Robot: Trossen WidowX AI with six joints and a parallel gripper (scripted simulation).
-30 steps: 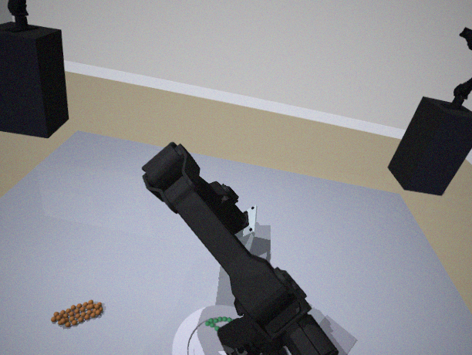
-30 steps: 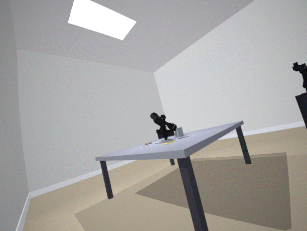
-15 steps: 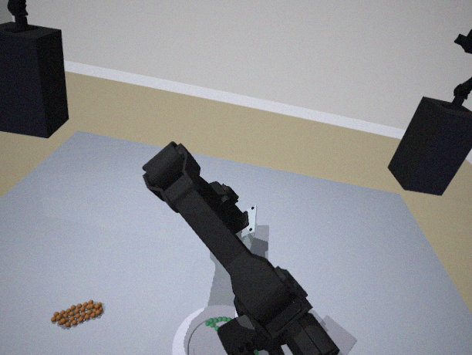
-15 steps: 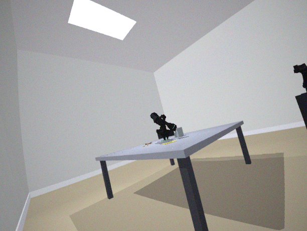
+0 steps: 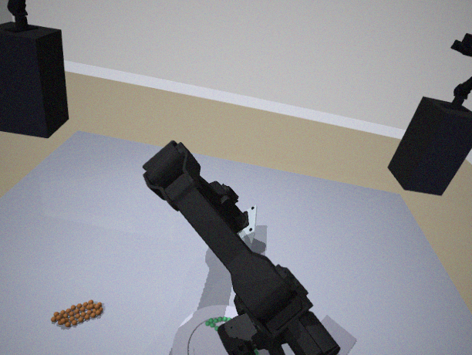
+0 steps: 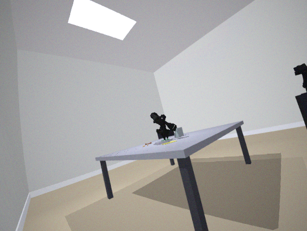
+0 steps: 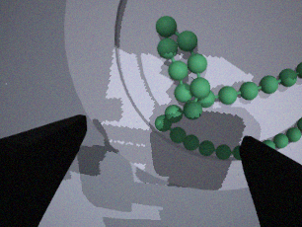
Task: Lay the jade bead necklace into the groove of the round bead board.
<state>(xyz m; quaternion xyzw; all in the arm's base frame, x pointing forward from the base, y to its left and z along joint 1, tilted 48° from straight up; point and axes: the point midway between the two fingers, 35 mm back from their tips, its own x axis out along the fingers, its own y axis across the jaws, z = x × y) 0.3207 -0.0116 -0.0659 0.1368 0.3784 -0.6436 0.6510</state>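
Right now my gripper tip is 6 cm to the left of the round bead board, 2 cm past it and 1 cm above it. Round my gripper tip: yellow strip (17 cm ahead, 16 cm to the left, 2 cm below); flat grey square (17 cm to the left, 7 cm behind, 2 cm below).
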